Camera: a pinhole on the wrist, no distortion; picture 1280 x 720 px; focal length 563.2 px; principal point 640.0 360.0 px. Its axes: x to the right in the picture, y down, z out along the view. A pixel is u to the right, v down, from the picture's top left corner.
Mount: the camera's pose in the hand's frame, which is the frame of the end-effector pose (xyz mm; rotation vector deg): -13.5 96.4 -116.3 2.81 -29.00 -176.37
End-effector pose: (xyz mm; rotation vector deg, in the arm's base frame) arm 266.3 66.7 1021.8 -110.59 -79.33 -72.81
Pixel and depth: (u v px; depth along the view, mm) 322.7 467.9 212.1
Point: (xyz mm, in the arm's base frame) 432.6 142.2 1078.9
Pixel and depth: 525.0 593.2 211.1
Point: 389.8 132.6 1000.8
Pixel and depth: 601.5 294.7 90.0
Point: 373.4 -19.0 1049.4
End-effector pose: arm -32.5 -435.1 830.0 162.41 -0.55 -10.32
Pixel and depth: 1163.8 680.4 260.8
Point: -313.9 -510.5 709.5
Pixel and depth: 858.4 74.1 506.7
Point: -290.5 -985.2 744.7
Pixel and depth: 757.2 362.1 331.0
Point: -147.5 -680.8 715.3
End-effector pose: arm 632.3 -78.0 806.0 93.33 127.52 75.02
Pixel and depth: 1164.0 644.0 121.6
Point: 750.6 -170.0 795.2
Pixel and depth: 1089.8 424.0 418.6
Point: 1066.2 -195.7 602.7
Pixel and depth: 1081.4 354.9 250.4
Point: 913.5 -178.4 764.6
